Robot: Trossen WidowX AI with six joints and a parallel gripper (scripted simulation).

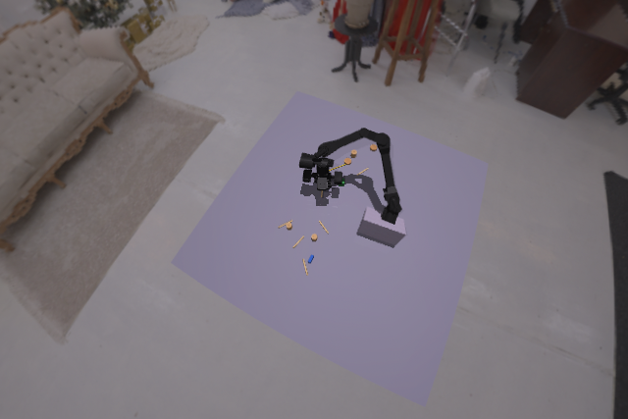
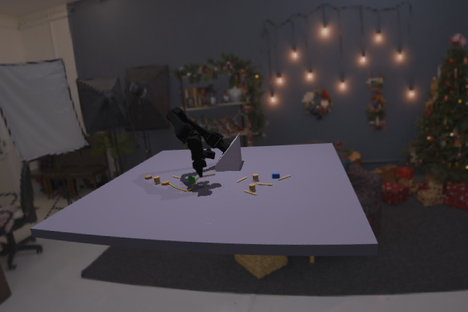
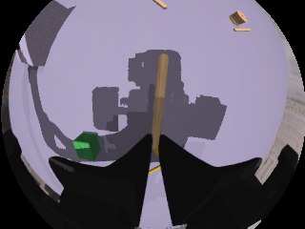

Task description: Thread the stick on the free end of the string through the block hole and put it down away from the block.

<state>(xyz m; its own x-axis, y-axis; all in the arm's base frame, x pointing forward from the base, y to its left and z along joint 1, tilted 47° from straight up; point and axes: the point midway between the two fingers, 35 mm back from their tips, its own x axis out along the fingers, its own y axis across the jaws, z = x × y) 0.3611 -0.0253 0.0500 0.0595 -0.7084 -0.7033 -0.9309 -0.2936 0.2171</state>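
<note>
Now: the round wooden button 50 mm behind my gripper tip, 220 mm to the right of it and 50 mm below it. From my gripper tip the other things lie so: blue block (110 mm behind, 350 mm to the left, 40 mm below); green block (70 mm behind, 80 mm to the right, 40 mm below); thin wooden stick (10 mm behind, 10 mm to the left).
</note>
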